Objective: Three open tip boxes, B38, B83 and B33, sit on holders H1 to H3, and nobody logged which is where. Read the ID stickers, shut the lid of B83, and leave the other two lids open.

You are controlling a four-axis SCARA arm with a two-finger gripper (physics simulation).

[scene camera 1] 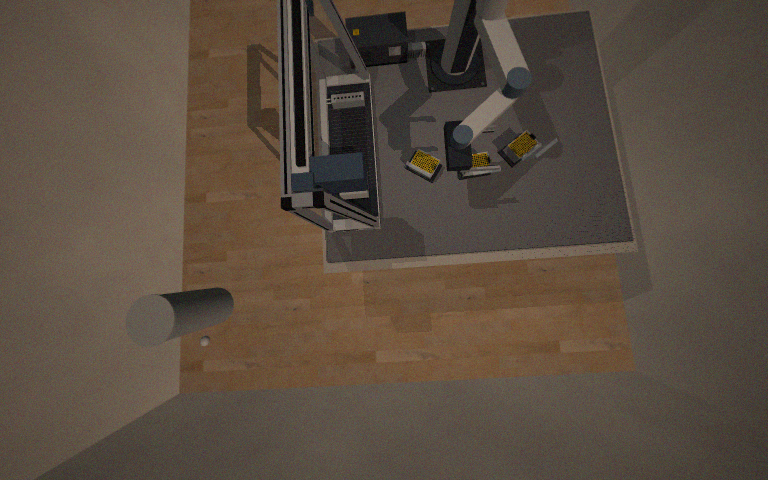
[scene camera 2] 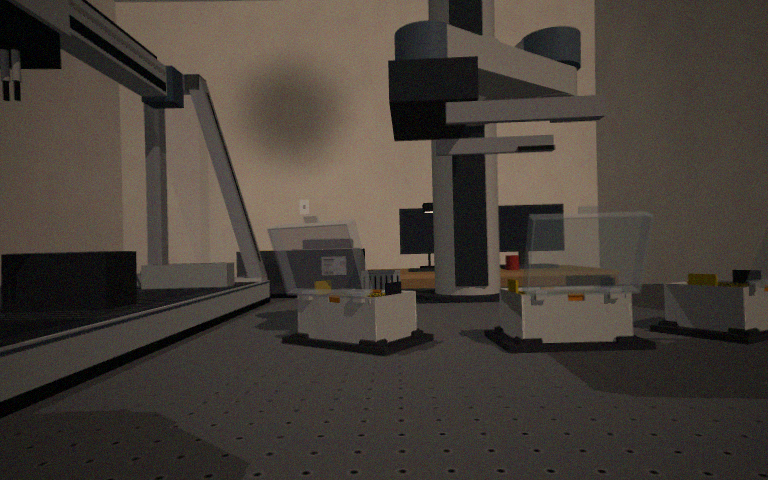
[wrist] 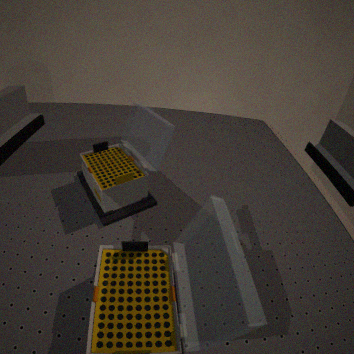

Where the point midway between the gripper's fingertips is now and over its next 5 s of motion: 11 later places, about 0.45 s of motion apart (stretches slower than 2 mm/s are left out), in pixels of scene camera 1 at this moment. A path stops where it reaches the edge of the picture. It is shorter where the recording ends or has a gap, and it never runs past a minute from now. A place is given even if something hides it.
My gripper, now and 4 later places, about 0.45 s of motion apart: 496, 147; 488, 157; 485, 150; 484, 137; 489, 131
